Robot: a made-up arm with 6 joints. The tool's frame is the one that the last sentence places.
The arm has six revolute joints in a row. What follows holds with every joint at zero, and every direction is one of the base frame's. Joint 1 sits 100.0 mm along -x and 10.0 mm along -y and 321.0 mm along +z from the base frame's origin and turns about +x. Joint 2 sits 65.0 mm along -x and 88.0 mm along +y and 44.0 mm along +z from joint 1 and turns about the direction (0.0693, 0.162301, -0.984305). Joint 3 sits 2.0 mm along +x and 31.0 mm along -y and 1.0 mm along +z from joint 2 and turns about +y. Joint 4 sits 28.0 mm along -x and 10.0 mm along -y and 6.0 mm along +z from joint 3 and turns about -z. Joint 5 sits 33.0 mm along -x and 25.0 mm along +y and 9.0 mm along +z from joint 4 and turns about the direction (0.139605, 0.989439, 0.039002). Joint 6 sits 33.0 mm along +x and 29.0 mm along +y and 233.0 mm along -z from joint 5 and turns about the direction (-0.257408, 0.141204, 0.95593). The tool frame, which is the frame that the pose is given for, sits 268.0 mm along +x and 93.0 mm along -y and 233.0 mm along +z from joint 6; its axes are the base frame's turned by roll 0.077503, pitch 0.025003 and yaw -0.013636 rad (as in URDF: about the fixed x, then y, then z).
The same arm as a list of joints. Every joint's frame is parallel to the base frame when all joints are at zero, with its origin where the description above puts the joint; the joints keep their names.
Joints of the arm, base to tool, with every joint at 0 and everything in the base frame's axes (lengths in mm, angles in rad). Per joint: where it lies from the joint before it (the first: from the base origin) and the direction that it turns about. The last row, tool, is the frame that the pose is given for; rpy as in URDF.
joint 1: axis +x xyz -100 -10 321
joint 2: axis 0.0693 0.162301 -0.984305 xyz -65 88 44
joint 3: axis +y xyz 2 -31 1
joint 4: axis -z xyz -28 -10 6
joint 5: axis 0.139605 0.989439 0.039002 xyz -33 25 9
joint 6: axis -0.257408 0.141204 0.95593 xyz 33 29 -233
tool: xyz 268 -93 233 rpy 0.0775 0.025 -0.0136

